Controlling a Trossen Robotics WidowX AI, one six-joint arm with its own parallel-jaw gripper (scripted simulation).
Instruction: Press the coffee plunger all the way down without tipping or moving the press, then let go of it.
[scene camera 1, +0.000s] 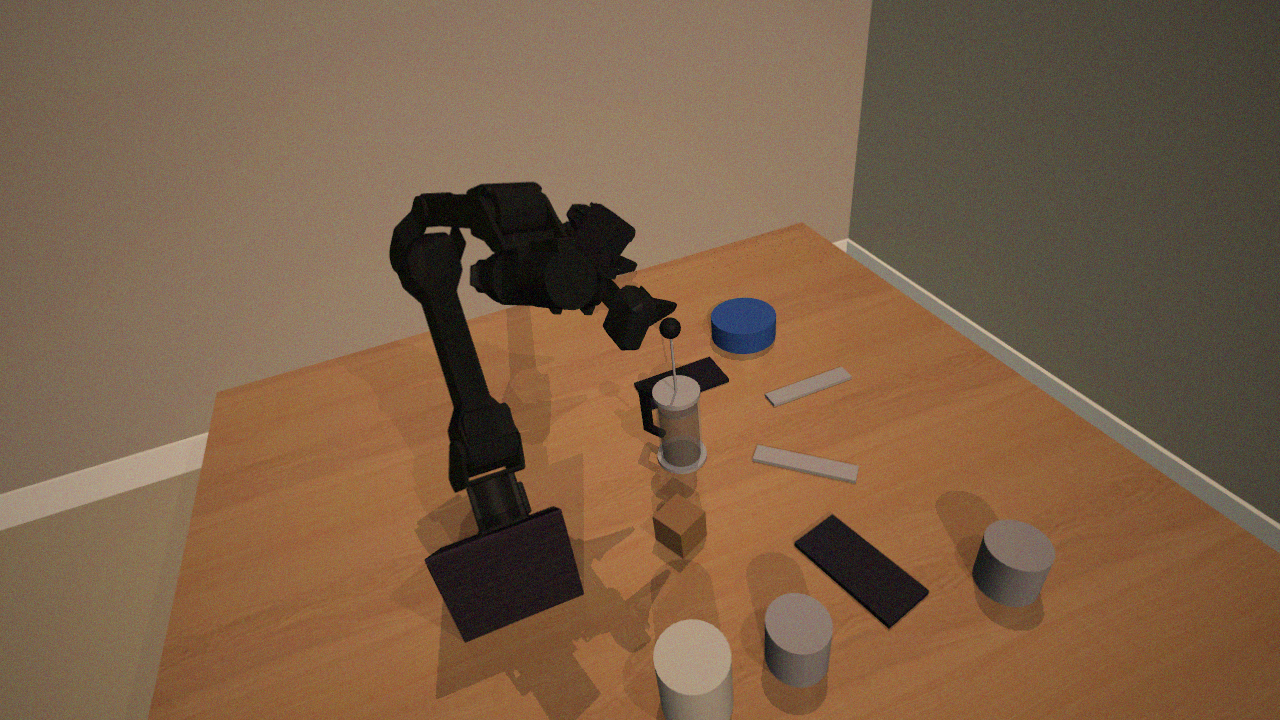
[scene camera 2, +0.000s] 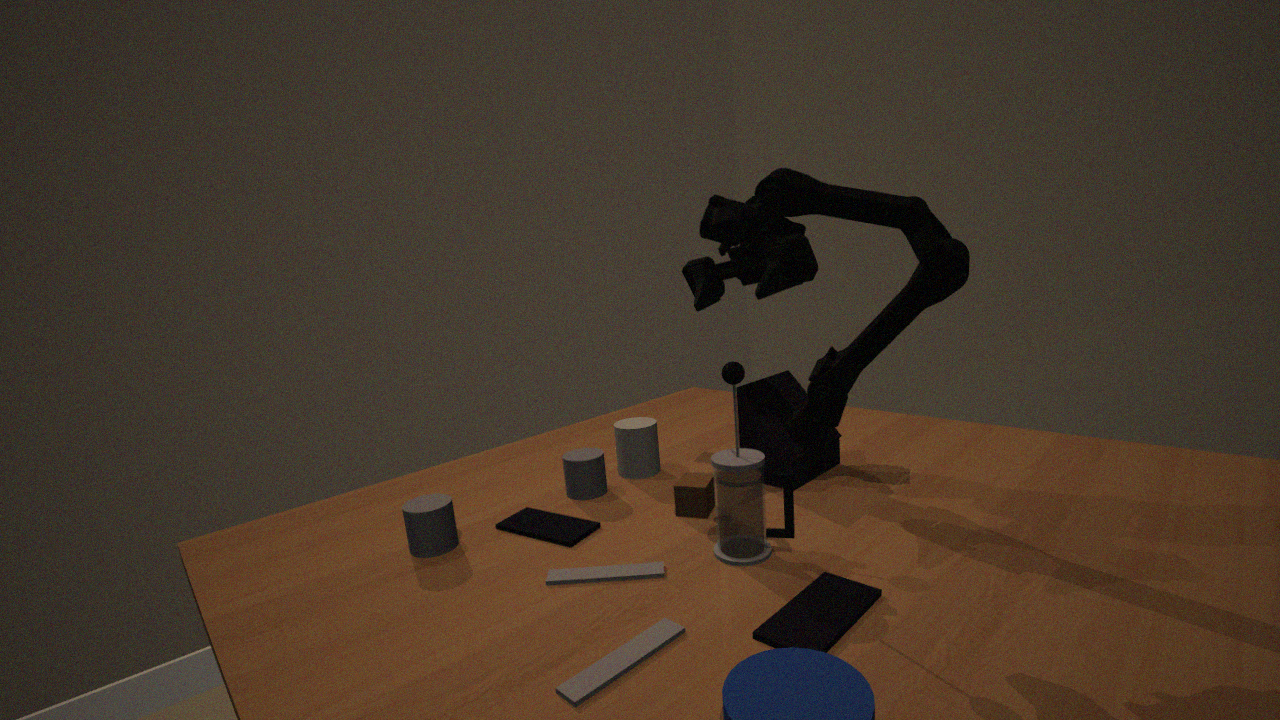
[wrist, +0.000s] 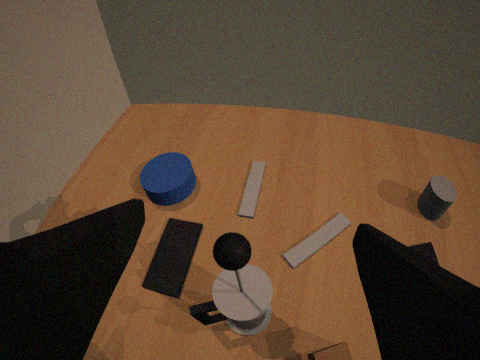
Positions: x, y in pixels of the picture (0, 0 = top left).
My gripper shows in scene camera 1, in scene camera 2 and in the wrist view (252, 224). A coffee press shows in scene camera 1 (677, 398), in scene camera 2 (739, 478) and in the wrist view (243, 293). A black slab shows in scene camera 1 (705, 372), in scene camera 2 and in the wrist view. One and the same spot on the black slab: (wrist: 166, 274) is (scene camera 2: 836, 592). One and the same spot on my gripper: (scene camera 1: 663, 307) is (scene camera 2: 695, 292).
